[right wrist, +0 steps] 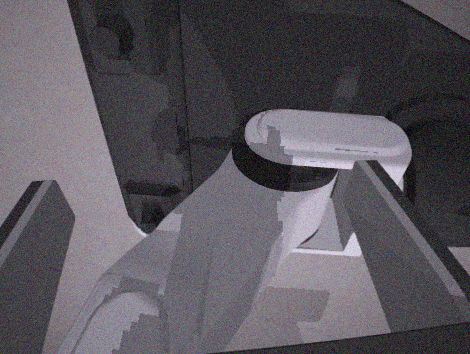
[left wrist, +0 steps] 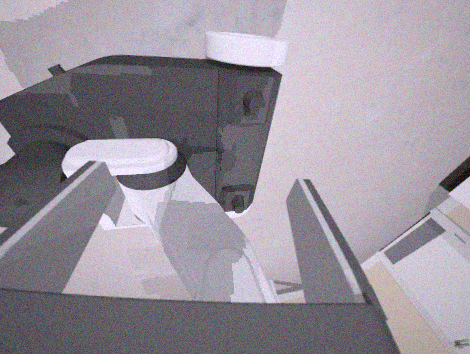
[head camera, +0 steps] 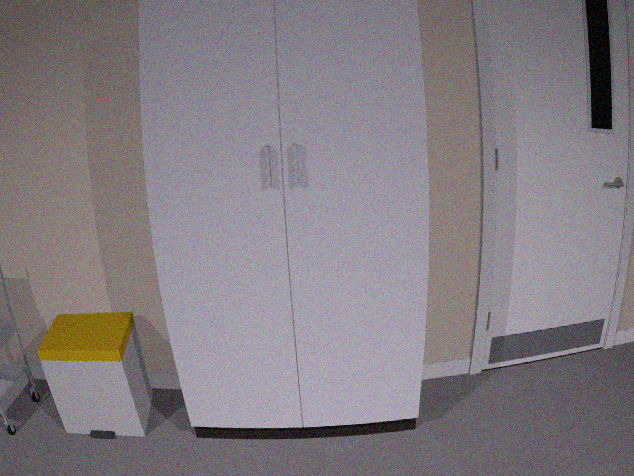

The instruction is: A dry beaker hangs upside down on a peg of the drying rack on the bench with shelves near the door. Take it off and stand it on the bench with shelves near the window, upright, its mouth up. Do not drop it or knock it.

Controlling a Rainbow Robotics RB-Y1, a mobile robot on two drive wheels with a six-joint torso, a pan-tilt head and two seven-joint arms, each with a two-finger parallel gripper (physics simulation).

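Frame: origin at the robot's base, x ahead, y left, z up, level; millimetres.
Seen in the pictures: left gripper, between the fingertips: (left wrist: 203, 182); right gripper, between the fingertips: (right wrist: 210, 189).
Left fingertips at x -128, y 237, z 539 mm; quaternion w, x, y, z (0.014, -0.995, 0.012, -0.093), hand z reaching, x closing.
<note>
A point is followed by its place in that frame.
The beaker, the drying rack and the two benches with shelves do not show in these views. My left gripper (left wrist: 203, 182) @(z 539, x -128, y 237 mm) is open in the left wrist view, its two fingers wide apart with no thing held between them. My right gripper (right wrist: 210, 189) @(z 535, x -163, y -230 mm) is open in the right wrist view, its fingers also wide apart and empty. Behind the fingers, both wrist views show parts of my own body and dark wheeled base.
A tall white cupboard (head camera: 353, 215) @(z 943, x 1612, y -196 mm) stands against the wall ahead. A white bin with a yellow lid (head camera: 89, 333) @(z 450, x 1822, y 891 mm) stands left of it, and part of a wheeled trolley (head camera: 15, 320) shows at the far left. A closed door (head camera: 558, 230) @(z 698, x 2009, y -1197 mm) is at the right.
</note>
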